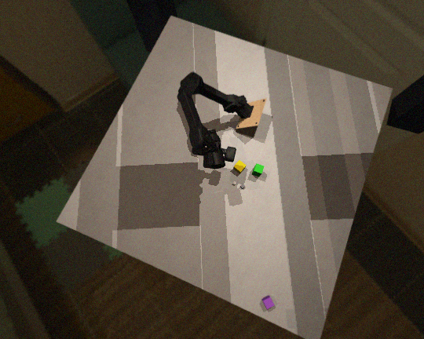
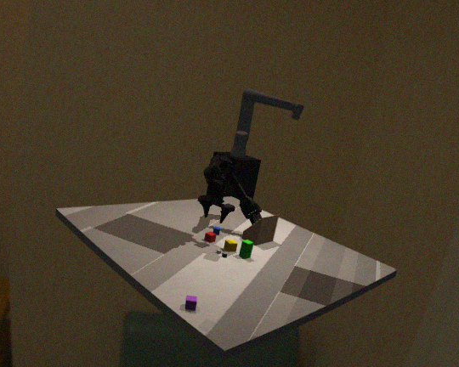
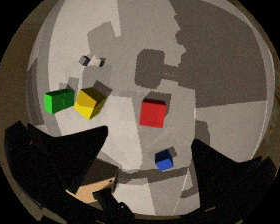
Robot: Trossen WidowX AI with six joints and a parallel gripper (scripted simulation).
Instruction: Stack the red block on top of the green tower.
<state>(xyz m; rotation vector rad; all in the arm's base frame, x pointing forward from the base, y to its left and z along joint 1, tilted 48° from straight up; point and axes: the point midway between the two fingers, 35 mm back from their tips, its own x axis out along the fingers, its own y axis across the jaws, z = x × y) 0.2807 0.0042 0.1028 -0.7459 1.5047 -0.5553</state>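
The red block lies 9 cm below my gripper tip. Also, from my gripper tip: yellow block: 1 cm behind, 13 cm to the left, 9 cm below; then purple block: 52 cm ahead, 43 cm to the left, 9 cm below; then blue block: 11 cm behind, 6 cm to the right, 9 cm below.
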